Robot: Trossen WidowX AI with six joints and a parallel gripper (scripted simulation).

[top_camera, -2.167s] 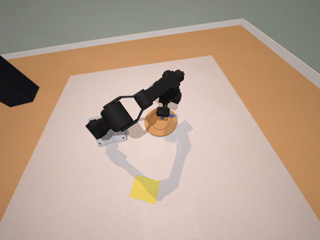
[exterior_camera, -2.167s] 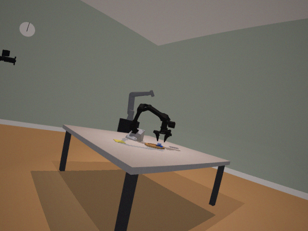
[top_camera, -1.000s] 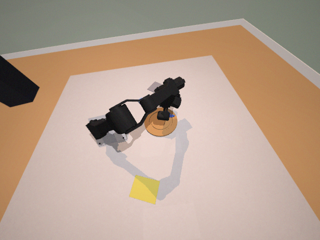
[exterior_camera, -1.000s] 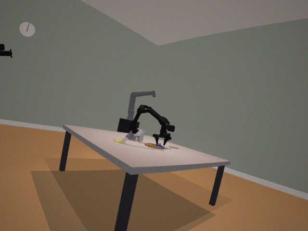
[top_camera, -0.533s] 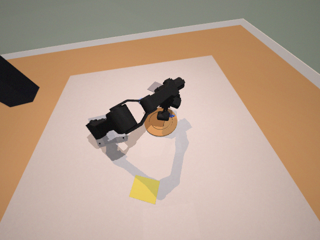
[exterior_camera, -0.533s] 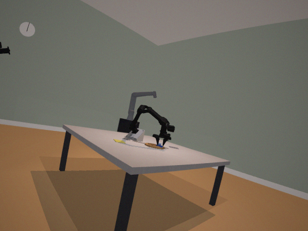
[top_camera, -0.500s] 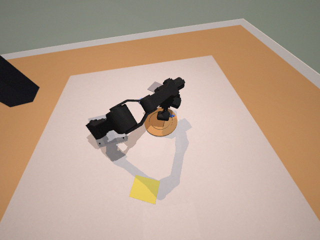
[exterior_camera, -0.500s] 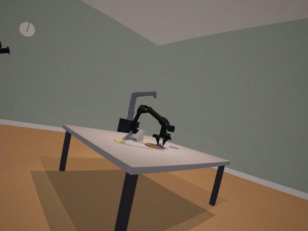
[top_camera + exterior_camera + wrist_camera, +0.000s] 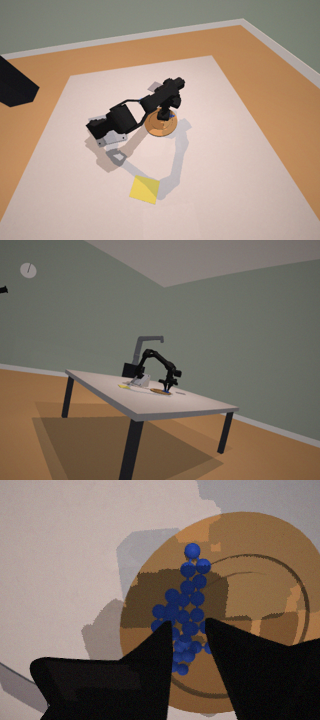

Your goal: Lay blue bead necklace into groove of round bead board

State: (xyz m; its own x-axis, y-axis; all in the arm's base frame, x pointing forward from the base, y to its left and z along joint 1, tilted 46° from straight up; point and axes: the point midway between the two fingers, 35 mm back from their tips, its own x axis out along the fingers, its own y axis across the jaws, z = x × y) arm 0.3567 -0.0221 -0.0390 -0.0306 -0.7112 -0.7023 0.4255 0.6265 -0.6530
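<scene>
My gripper tip is now 40 mm past the round bead board, 30 mm to the left of it and 10 mm above it. From my gripper tip the other things lie so: yellow square patch 200 mm behind, 350 mm to the right, 20 mm below; flat grey tile 280 mm to the left, 20 mm below; light blue cube 130 mm behind, 170 mm to the left, 10 mm below.
</scene>
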